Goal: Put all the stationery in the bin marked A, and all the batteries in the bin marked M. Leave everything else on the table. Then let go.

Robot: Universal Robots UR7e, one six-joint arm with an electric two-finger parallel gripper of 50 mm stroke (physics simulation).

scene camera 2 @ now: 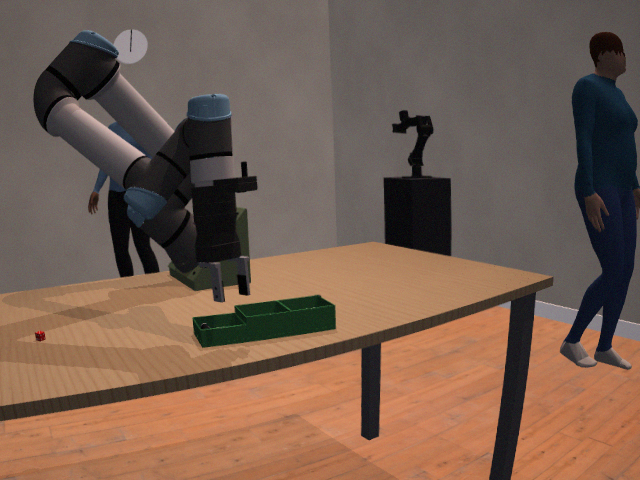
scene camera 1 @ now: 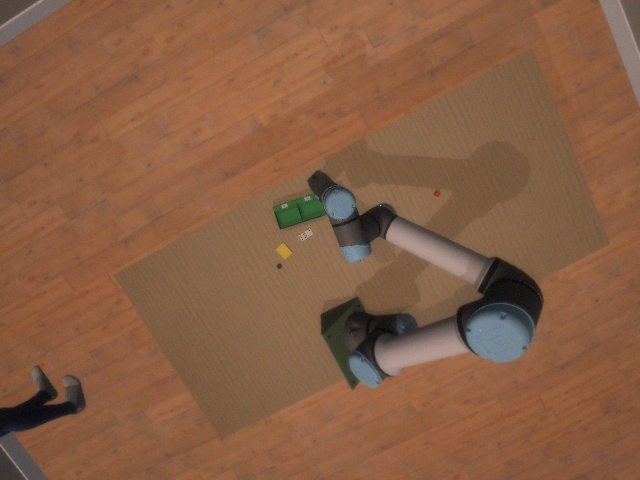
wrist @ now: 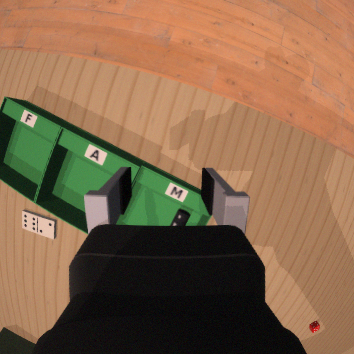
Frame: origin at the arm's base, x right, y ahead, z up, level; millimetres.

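Seen in the pictures: gripper, fingertip midpoint: (scene camera 2: 232,298) (wrist: 166,181); arm's base, link origin: (scene camera 1: 358,333).
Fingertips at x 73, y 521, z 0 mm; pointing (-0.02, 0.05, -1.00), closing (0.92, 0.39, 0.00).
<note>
Pixels of each thing's top centre, then the offset from my fingertips to it. "*": a spot on its surface instead.
- bin marked M, surface spot: (wrist: 159,184) (scene camera 2: 232,327) * dx +0, dy -16, dz -57 mm
- black battery, top centre: (wrist: 174,233) (scene camera 2: 206,326) dx +35, dy -60, dz -63 mm
- bin marked A, top centre: (wrist: 80,186) (scene camera 2: 262,308) (scene camera 1: 310,207) dx -68, dy -43, dz -38 mm
- block, top centre: (scene camera 1: 284,251) dx -217, dy -156, dz -75 mm
- bin marked F, surface spot: (wrist: 47,124) (scene camera 2: 299,311) * dx -124, dy -3, dz -43 mm
- white domino, top centre: (wrist: 36,224) (scene camera 1: 305,234) dx -121, dy -131, dz -78 mm
- small dark object, top centre: (scene camera 1: 279,266) dx -256, dy -203, dz -76 mm
- red die, top centre: (scene camera 2: 39,332) (wrist: 315,328) (scene camera 1: 437,193) dx +371, dy -166, dz -69 mm
My gripper (scene camera 2: 231,296) (wrist: 166,181) is open and empty, its fingers apart above the bin marked M (scene camera 2: 222,336) (wrist: 159,184). A black battery (scene camera 2: 205,326) (wrist: 180,218) is inside that bin, near its outer end; the gripper body hides part of it in the wrist view. The bin marked A (scene camera 1: 311,207) (scene camera 2: 263,324) (wrist: 116,165) is the middle compartment; the visible part of its floor is bare. A yellow square pad or block (scene camera 1: 283,250) lies on the table in scene camera 1; I cannot tell which it is. The arm hides bin M in scene camera 1.
The bin marked F (scene camera 1: 288,214) (scene camera 2: 310,316) (wrist: 47,124) is at the far end of the green tray. A white domino (scene camera 1: 305,234) (wrist: 39,224) lies beside the tray. A small dark object (scene camera 1: 279,266) lies near the yellow one. A red die (scene camera 1: 437,193) (scene camera 2: 40,335) (wrist: 314,327) lies apart.
</note>
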